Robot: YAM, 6 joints.
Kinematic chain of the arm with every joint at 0, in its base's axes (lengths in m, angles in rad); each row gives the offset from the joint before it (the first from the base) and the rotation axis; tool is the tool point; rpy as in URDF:
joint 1: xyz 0 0 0.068 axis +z
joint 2: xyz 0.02 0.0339 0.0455 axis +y
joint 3: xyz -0.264 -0.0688 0 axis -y
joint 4: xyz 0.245 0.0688 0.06 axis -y
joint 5: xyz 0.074 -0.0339 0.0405 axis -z
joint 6: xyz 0.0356 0 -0.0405 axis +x
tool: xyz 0 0 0 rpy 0 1.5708 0
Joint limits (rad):
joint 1: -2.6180..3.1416
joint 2: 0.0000..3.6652
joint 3: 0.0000..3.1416
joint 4: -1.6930..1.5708
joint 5: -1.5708..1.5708
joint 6: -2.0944..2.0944
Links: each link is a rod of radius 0.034 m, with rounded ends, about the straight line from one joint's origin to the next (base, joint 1, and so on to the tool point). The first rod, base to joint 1, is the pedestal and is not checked.
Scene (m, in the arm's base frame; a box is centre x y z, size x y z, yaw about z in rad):
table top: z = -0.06
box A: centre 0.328 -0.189 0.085 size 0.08 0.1 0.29 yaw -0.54
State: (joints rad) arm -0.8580 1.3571 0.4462 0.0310 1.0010 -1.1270
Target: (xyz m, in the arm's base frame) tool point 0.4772 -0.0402 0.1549
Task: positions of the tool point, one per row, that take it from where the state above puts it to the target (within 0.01 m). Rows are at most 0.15 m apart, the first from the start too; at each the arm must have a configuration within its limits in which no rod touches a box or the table.
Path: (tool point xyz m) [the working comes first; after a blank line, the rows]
Joints at the target: -0.0314 2.1885 1.4186 0.2834 0.7856 -1.1270
Straight joint move there: touches box A.

1: 0.1841 -0.1686 0.1952
2: 0.2309 -0.1247 0.2568
3: 0.2504 -0.0640 0.3238
4: 0.2364 -0.0005 0.3917
5: 0.1899 0.0499 0.4552
6: 0.1195 0.0730 0.5096
7: 0.2228 0.0865 0.4803
8: 0.3187 0.0785 0.4259
9: 0.3979 0.0511 0.3501
10: 0.4524 0.0092 0.2577
11: 0.4772 -0.0402 0.1549

